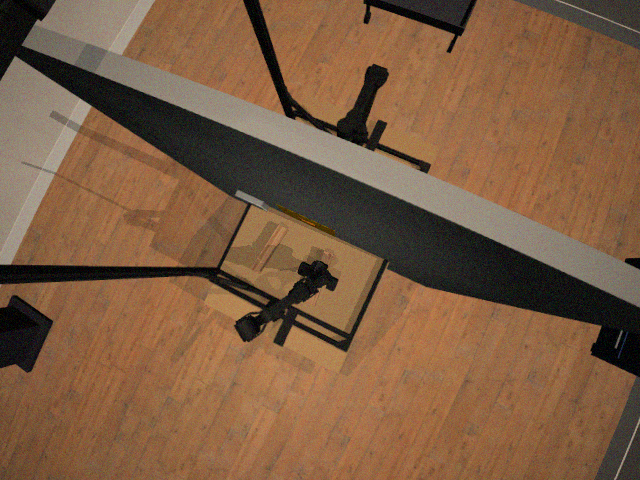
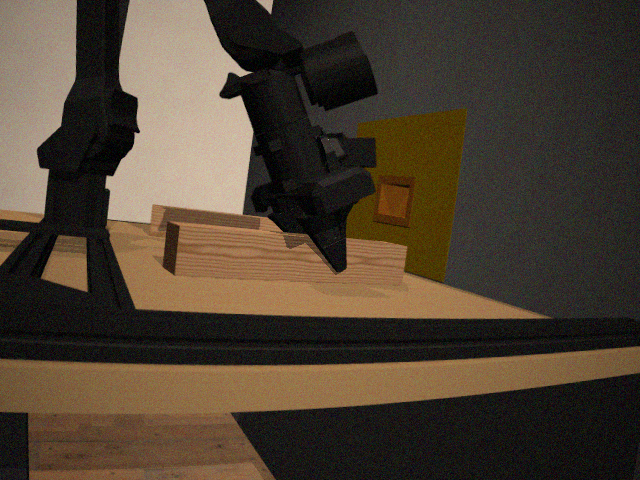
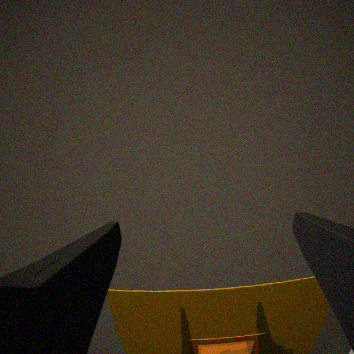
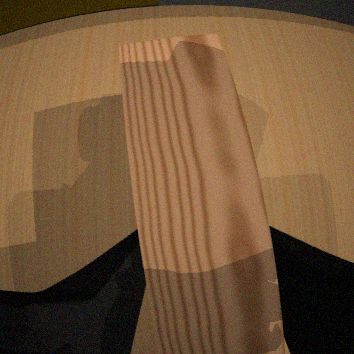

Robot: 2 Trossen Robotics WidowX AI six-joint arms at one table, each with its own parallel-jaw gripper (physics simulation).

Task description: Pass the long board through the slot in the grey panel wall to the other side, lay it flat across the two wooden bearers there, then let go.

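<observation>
A long wood-grain board [image 2: 261, 259] [image 4: 189, 158] [image 1: 317, 254] lies flat on the tan table [image 2: 223, 297] [image 4: 53, 70]. My right gripper [image 2: 332, 252] [image 4: 199, 232] [image 1: 319, 275] reaches down over it and is shut on the board, one finger on each long side. A second wooden piece [image 2: 209, 218] [image 1: 270, 248] lies behind it. The grey panel wall [image 1: 328, 205] [image 2: 509, 143] [image 3: 175, 105] carries a yellow plate [image 2: 423, 143] [image 3: 218, 309] with a square slot [image 2: 394, 200] [image 3: 225, 347]. My left gripper [image 3: 208, 227] is open and empty, facing the wall above the slot.
The table has a black frame edge [image 2: 318, 333] [image 1: 366, 305]. Black stand bars [image 1: 142, 272] [image 1: 268, 52] run across the wooden floor. A dark table [image 1: 423, 11] stands at the far top. The wall hides most of the other side's table.
</observation>
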